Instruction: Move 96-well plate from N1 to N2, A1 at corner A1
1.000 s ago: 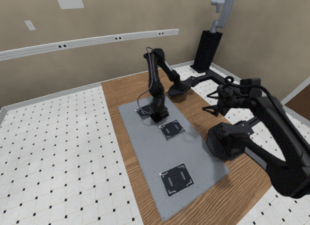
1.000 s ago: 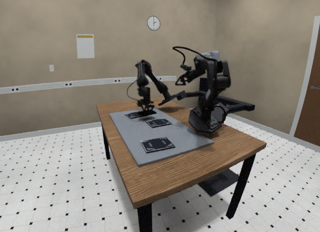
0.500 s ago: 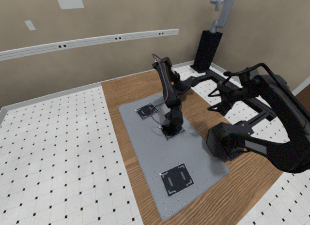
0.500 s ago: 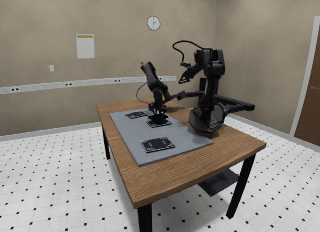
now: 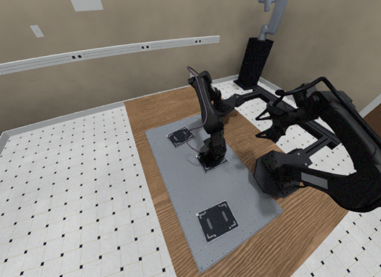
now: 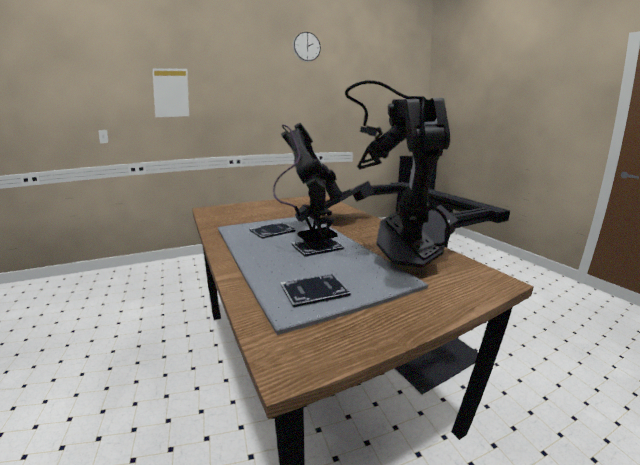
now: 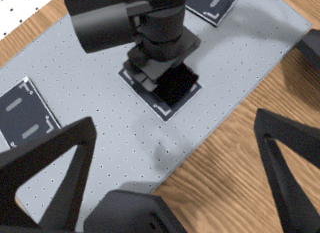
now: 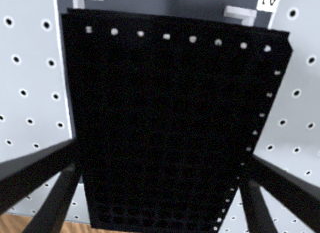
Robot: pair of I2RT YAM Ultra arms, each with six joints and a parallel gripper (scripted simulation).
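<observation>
The black 96-well plate lies 27 cm below my left hand, 12 cm ahead of it and 10 cm to the right of it.
</observation>
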